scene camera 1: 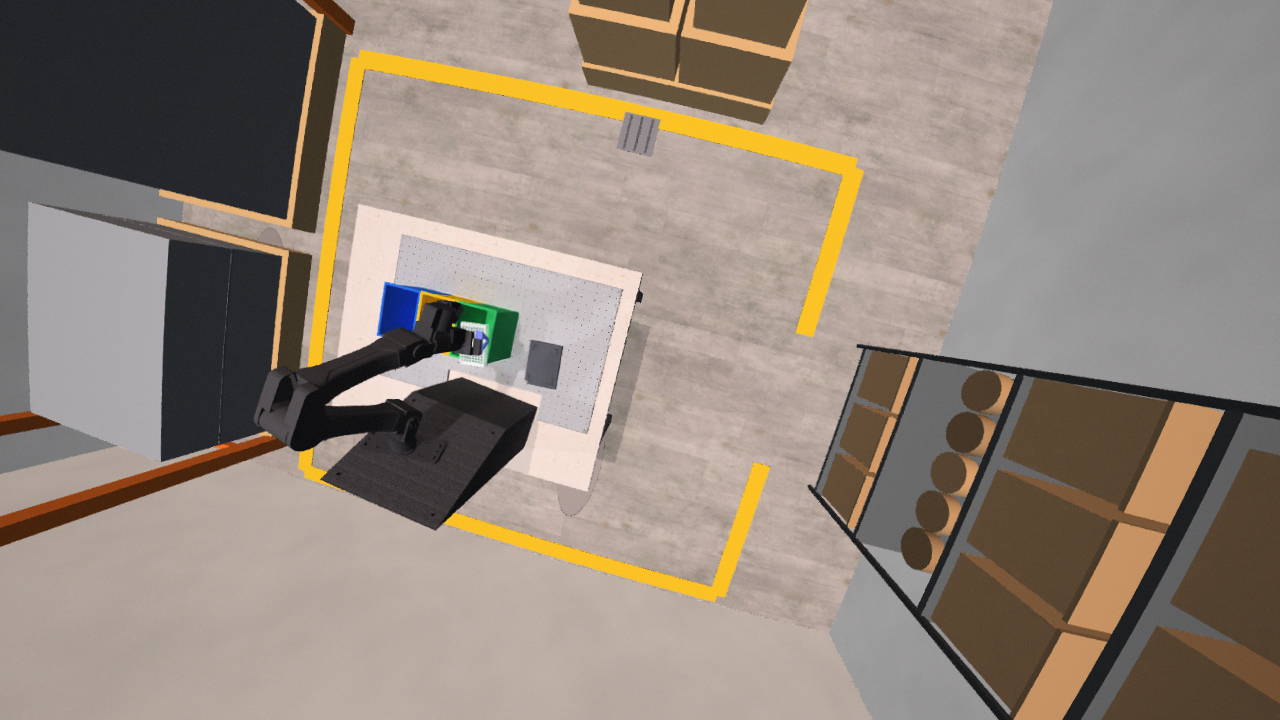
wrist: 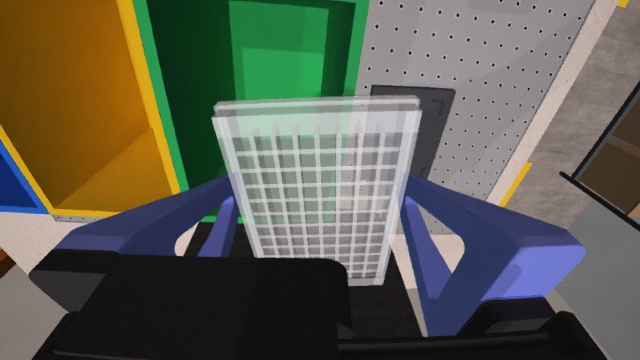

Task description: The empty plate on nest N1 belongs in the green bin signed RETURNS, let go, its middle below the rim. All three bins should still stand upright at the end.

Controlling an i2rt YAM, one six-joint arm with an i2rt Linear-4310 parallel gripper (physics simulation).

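Seen in the pictures: gripper, fingertip midpoint: [scene camera 1: 475,338] [wrist: 319,180]; arm's base at its link origin: [scene camera 1: 404,446].
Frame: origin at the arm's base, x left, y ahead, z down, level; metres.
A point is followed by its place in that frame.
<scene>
The clear gridded plate [scene camera 1: 472,350] [wrist: 320,192] @(x -0.140, y 0.288, z 0.140 m) is between the blue fingers of my gripper [scene camera 1: 476,338] @(x -0.140, y 0.285, z 0.154 m) [wrist: 319,180] @(x -0.140, y 0.285, z 0.154 m), which is shut on its two long sides. The plate is held above the near part of the green bin [scene camera 1: 507,336] @(x -0.157, y 0.279, z 0.331 m) [wrist: 285,70] @(x -0.111, y 0.303, z 0.386 m), and in the wrist view it reaches past the bin's right wall. The bin stands upright; its RETURNS sign does not show. The dark nest [scene camera 1: 543,364] @(x -0.266, y 0.174, z 0.377 m) [wrist: 434,117] @(x -0.309, y 0.204, z 0.377 m) lies to the right of the green bin, with no plate on it. Its label cannot be read.
The yellow bin [scene camera 1: 424,308] [wrist: 100,100] @(x 0.086, y 0.328, z 0.312 m) and the blue bin [scene camera 1: 399,309] @(x 0.207, y 0.380, z 0.283 m) [wrist: 15,185] @(x 0.168, y 0.282, z 0.239 m) stand upright in a row left of the green bin. They are on a grey perforated board [scene camera 1: 572,295] @(x -0.379, y 0.420, z 0.388 m) [wrist: 480,60] @(x -0.375, y 0.272, z 0.389 m). My arm's dark base block [scene camera 1: 429,456] @(x -0.076, y -0.022, z -0.008 m) is at the near side of the table.
</scene>
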